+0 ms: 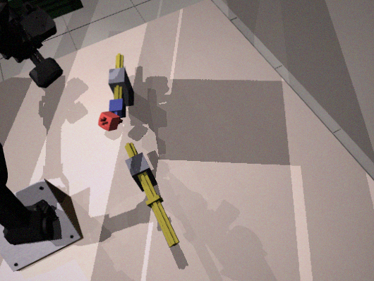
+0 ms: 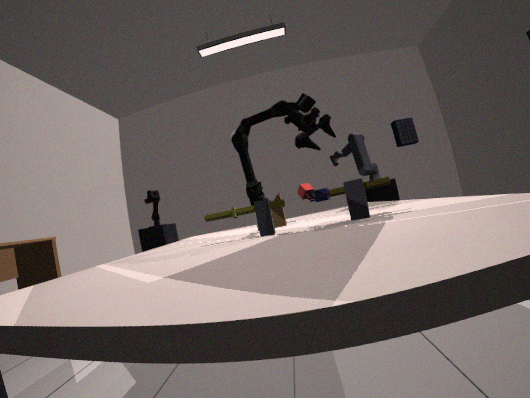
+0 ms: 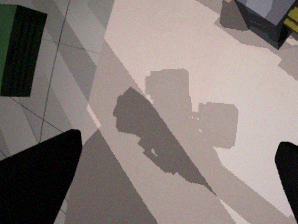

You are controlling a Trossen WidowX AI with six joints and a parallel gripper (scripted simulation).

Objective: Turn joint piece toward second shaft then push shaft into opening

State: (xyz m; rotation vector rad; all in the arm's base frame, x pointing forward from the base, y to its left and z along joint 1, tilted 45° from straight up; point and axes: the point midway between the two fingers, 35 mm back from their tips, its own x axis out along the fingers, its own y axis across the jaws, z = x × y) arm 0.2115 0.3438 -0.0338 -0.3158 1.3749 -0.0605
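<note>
The red joint piece lies 60 mm ahead of my gripper tip, 140 mm to the right of it and 180 mm below it.
</note>
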